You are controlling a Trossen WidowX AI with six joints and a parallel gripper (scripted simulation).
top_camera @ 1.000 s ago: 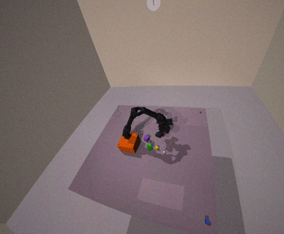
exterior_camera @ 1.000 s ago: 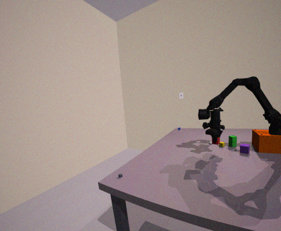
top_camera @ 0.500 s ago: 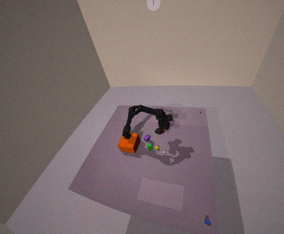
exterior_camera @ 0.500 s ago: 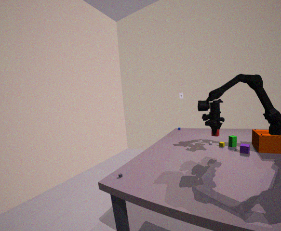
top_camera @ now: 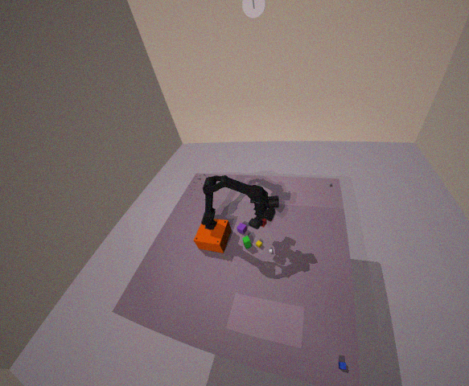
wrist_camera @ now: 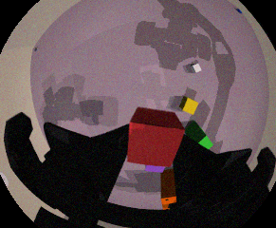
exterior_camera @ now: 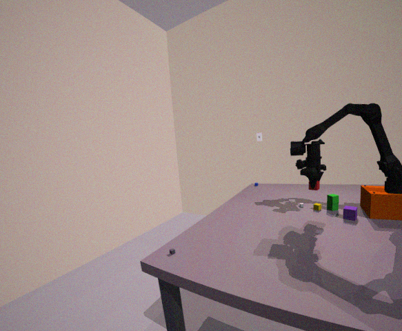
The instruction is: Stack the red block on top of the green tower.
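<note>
Now: the yellow block 120 mm below my gripper tip, 80 mm to the right of it and 10 mm behind it. Also, from my gripper tip: red block (10 mm above); small grey cube (530 mm to the left, 420 mm ahead, 130 mm below); purple block (150 mm behind, 110 mm below, 10 mm to the left).
</note>
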